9 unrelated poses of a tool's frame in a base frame.
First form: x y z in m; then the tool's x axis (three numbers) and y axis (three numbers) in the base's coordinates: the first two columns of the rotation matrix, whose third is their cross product.
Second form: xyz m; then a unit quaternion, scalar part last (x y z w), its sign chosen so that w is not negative. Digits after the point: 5 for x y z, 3 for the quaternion.
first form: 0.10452, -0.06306, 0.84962, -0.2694, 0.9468, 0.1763, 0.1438, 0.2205, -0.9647
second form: 0.10452, -0.06306, 0.84962, -0.420, -0.649, 0.462, 0.435
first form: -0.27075, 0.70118, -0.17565, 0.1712, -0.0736, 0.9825, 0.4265, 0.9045, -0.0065
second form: -0.27075, 0.70118, -0.17565, -0.142, -0.622, -0.166, 0.752
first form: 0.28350, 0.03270, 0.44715, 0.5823, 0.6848, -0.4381, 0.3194, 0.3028, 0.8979
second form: 0.28350, 0.03270, 0.44715, 0.575, 0.437, 0.135, 0.679
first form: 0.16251, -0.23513, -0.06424, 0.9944, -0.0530, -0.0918, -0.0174, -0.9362, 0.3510
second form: 0.16251, -0.23513, -0.06424, 0.983, -0.018, -0.050, 0.178
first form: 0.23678, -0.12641, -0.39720, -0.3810, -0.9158, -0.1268, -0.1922, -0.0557, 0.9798
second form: 0.23678, -0.12641, -0.39720, 0.455, -0.608, -0.566, 0.320
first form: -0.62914, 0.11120, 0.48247, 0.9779, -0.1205, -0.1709, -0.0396, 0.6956, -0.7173
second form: -0.62914, 0.11120, 0.48247, -0.389, 0.103, -0.022, 0.915
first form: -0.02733, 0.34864, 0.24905, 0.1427, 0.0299, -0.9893, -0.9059, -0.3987, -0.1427
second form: -0.02733, 0.34864, 0.24905, -0.627, 0.349, 0.554, 0.423
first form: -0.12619, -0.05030, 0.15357, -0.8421, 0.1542, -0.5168, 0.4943, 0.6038, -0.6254
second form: -0.12619, -0.05030, 0.15357, 0.186, 0.870, -0.404, 0.210
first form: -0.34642, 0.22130, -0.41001, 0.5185, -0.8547, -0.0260, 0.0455, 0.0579, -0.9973
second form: -0.34642, 0.22130, -0.41001, -0.590, 0.343, -0.351, 0.641
